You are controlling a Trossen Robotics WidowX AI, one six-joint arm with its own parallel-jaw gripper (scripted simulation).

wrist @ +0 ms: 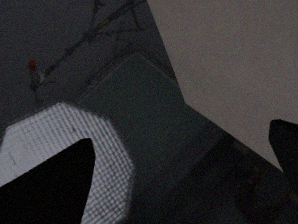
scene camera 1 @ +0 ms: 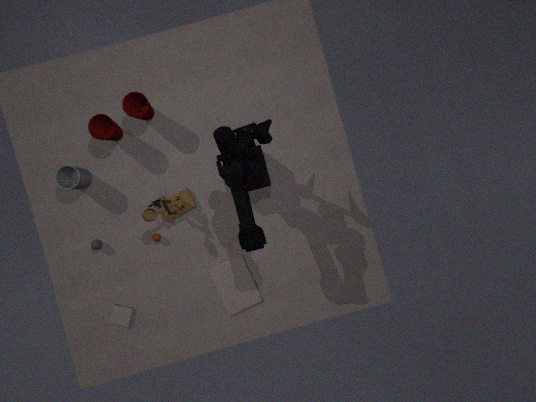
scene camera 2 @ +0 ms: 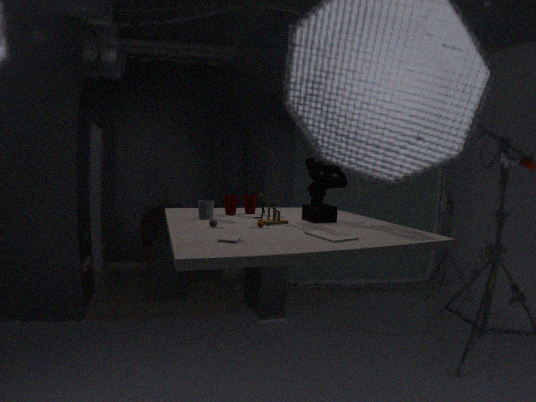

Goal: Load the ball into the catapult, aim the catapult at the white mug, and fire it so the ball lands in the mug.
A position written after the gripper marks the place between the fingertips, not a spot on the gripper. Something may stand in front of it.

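Observation:
There's nothing held in the gripper (scene camera 1: pixel 262 121), and it's open. You'd find the gripper (wrist: pixel 182 139) in the wrist view too.

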